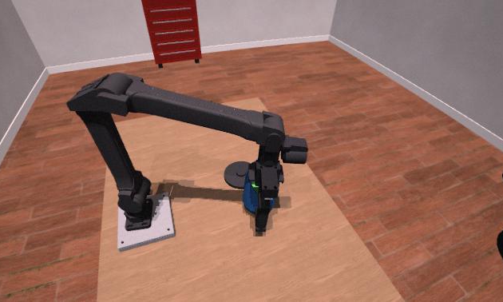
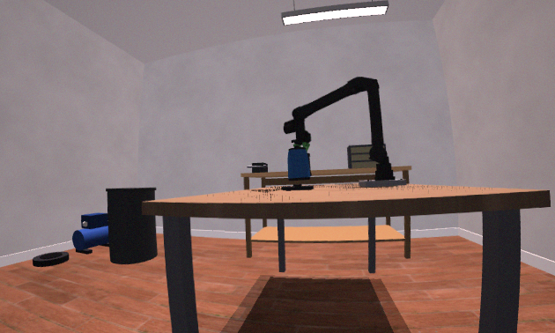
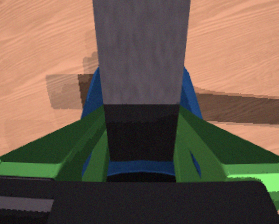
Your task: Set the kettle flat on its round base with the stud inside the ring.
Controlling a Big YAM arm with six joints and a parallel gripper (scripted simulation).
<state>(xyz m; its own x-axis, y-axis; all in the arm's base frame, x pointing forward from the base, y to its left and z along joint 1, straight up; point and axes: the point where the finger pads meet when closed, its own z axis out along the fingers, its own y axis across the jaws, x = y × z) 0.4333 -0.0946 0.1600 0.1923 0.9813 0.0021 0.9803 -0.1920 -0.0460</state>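
The blue kettle is 50 mm below my hand and 30 mm to the left of it. The rest, counted from my hand: round dark base: 240 mm to the left, 180 mm below, 30 mm behind.
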